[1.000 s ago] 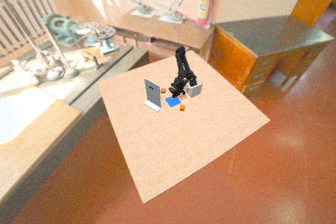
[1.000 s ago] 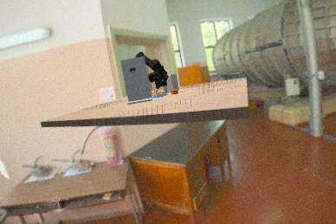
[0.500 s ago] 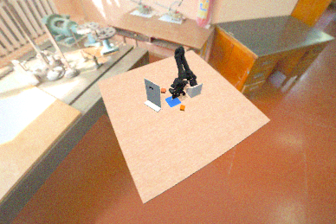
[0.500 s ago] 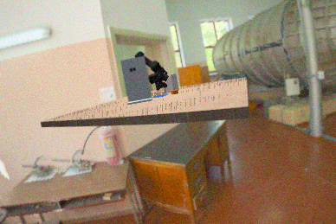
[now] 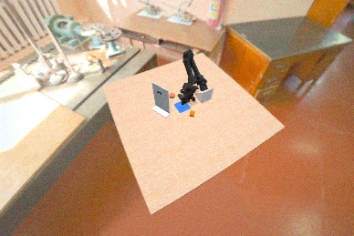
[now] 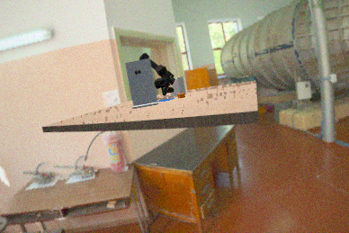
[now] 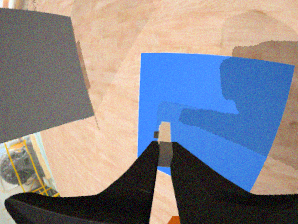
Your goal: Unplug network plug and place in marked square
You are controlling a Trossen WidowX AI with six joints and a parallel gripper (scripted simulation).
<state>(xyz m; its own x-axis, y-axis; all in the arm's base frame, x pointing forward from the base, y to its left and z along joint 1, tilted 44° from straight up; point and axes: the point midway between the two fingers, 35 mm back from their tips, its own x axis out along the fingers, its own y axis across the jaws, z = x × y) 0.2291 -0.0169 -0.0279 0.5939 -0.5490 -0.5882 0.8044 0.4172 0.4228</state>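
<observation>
Right now the blue marked square is 10 mm behind my gripper tip and 40 mm below it. Also, from my gripper tip: brown-red cube: 20 mm ahead, 160 mm to the right, 20 mm below; network plug: right at my gripper tip; orange cube: 40 mm behind, 120 mm to the left, 20 mm below.
</observation>
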